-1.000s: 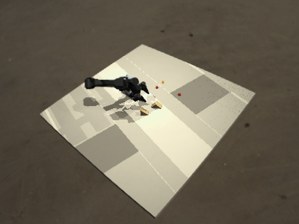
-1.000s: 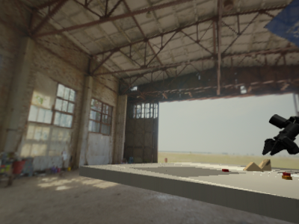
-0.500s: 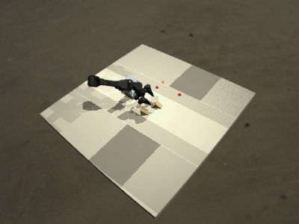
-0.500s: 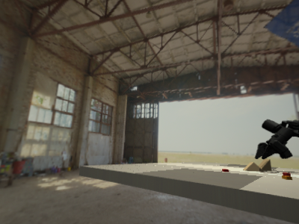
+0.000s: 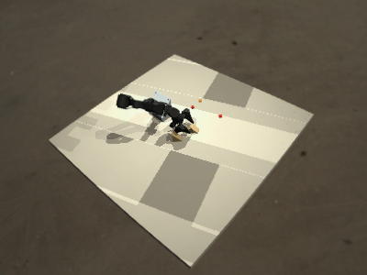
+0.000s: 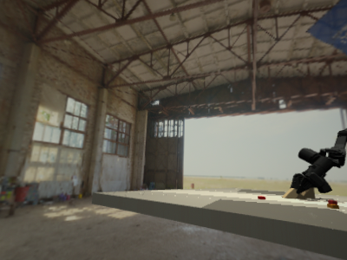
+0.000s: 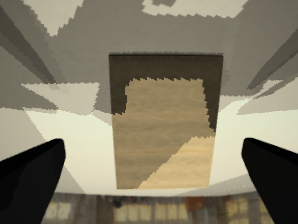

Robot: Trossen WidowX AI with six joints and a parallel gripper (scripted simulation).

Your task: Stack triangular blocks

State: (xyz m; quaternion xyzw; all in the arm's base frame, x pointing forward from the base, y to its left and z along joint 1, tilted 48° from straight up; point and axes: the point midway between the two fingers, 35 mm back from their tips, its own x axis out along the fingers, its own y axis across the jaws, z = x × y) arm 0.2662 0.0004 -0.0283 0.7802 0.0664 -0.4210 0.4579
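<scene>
The triangular block lies right at my gripper tip. From my gripper tip the other things lie so: red cube (22 cm to the left, 6 cm ahead, 2 cm below); small yellow piece (25 cm to the left, 16 cm behind, 2 cm below).
</scene>
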